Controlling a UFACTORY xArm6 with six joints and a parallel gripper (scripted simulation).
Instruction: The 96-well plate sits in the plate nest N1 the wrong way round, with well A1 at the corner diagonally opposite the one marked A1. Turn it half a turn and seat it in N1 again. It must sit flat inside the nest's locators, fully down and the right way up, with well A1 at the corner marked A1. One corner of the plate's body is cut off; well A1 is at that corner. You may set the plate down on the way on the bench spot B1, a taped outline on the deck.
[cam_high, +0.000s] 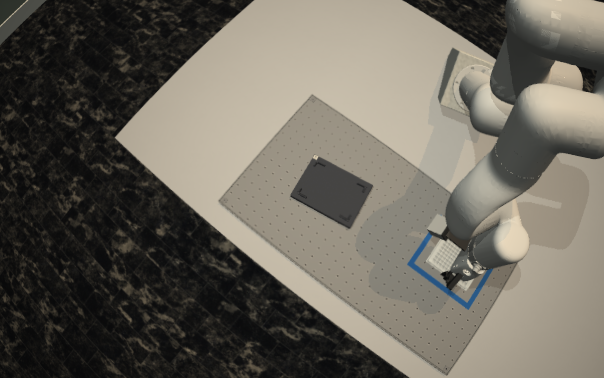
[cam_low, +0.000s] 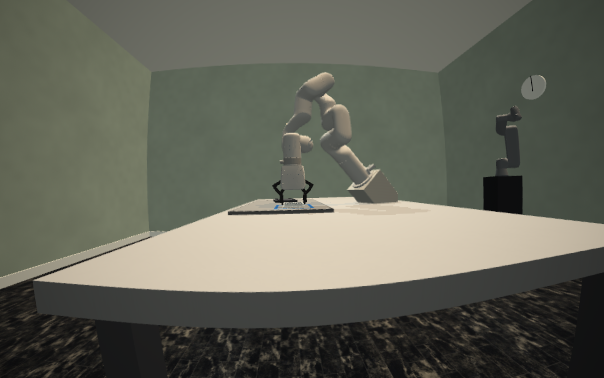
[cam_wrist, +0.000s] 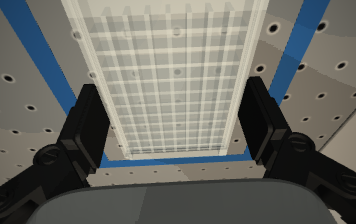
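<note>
My hand is 10 mm above the 96-well plate. Also, from my hand: small A1 mark (130 mm ahead, 410 mm to the right, 10 mm below); then dark plate nest N1 (150 mm ahead, 320 mm to the right, 10 mm below).
</note>
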